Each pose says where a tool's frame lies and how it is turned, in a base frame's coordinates. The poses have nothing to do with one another.
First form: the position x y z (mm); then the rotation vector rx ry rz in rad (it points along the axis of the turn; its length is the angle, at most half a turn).
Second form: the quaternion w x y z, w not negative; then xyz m. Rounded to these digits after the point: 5 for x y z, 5 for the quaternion.
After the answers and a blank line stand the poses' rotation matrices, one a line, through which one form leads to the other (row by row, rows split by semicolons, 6 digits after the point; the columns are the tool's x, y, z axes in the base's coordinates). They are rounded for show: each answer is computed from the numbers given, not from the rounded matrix.
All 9 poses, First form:
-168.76, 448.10, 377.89, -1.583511, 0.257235, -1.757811
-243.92, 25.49, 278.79, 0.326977, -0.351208, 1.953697
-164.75, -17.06, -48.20, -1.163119, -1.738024, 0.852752
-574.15, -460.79, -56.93, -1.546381, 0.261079, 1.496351
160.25, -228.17, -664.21, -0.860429, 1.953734, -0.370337
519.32, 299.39, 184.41, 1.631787, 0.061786, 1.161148
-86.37, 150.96, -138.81, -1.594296, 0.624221, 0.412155
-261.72, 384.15, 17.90, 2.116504, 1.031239, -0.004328
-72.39, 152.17, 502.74, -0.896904, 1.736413, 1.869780
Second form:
0.37174, -0.61771, 0.10034, -0.68570, -0.16876, 0.44810, 0.37789
0.53534, 0.13728, -0.14745, 0.82026, -0.24392, 0.02549, 0.27879
0.42734, -0.46561, -0.69574, 0.34136, -0.16475, -0.01706, -0.04820
0.46797, -0.63047, 0.10644, 0.61007, -0.57415, -0.46079, -0.05693
0.46837, -0.35086, 0.79669, -0.15102, 0.16025, -0.22817, -0.66421
0.53874, 0.68610, 0.02598, 0.48821, 0.51932, 0.29939, 0.18441
0.63675, -0.69806, 0.27331, 0.18046, -0.08637, 0.15096, -0.13881
0.38353, 0.83022, 0.40452, -0.00170, -0.26172, 0.38415, 0.01790
0.21669, -0.32373, 0.62673, 0.67487, -0.07239, 0.15217, 0.50274

0.039501 0.385837 0.921721; -0.633768 -0.703481 0.321641; 0.772514 -0.596863 0.216743
-0.389123 -0.918722 0.067333; 0.837752 -0.383329 -0.388884; 0.383087 -0.094915 0.918823
-0.201177 0.356125 -0.912525; 0.939643 0.333366 -0.077055; 0.276764 -0.872950 -0.401696
0.232970 -0.705207 -0.669633; 0.436771 -0.539348 0.719955; -0.868882 -0.460204 0.182362
-0.315041 -0.417597 0.852269; -0.700523 0.708178 0.088046; -0.640326 -0.569296 -0.515641
0.521947 -0.490397 0.697913; 0.561691 -0.418158 -0.713895; 0.641930 0.764627 0.057195
0.785466 -0.611396 0.096117; -0.151763 -0.039708 0.987619; -0.600009 -0.790328 -0.123977
0.672728 0.672980 0.307466; 0.670375 -0.378550 -0.638198; -0.313103 0.635451 -0.705810
-0.696494 -0.698257 -0.165330; -0.113302 -0.120498 0.986227; -0.708561 0.705633 0.004813

